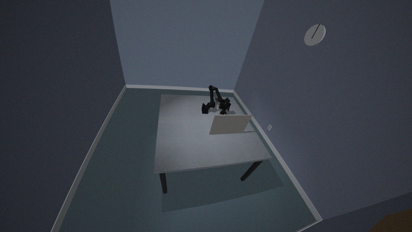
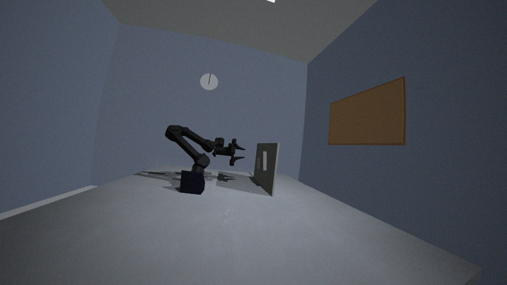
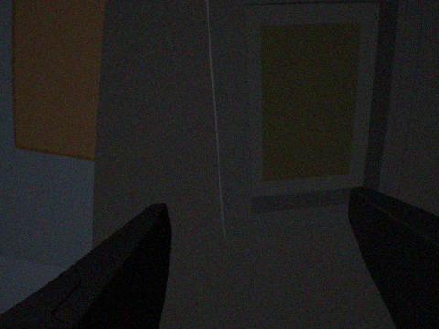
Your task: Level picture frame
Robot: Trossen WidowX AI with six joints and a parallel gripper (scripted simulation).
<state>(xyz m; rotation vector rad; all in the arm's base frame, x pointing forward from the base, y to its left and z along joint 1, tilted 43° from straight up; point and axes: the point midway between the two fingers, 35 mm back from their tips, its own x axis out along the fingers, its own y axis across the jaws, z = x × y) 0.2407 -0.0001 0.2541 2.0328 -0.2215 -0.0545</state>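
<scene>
My gripper tip is 130 mm short of the picture frame, 20 mm to the left of it and 50 mm above it. The rest, counted from my gripper tip: wall panel (140 mm ahead, 10 mm to the right, 60 mm below).
</scene>
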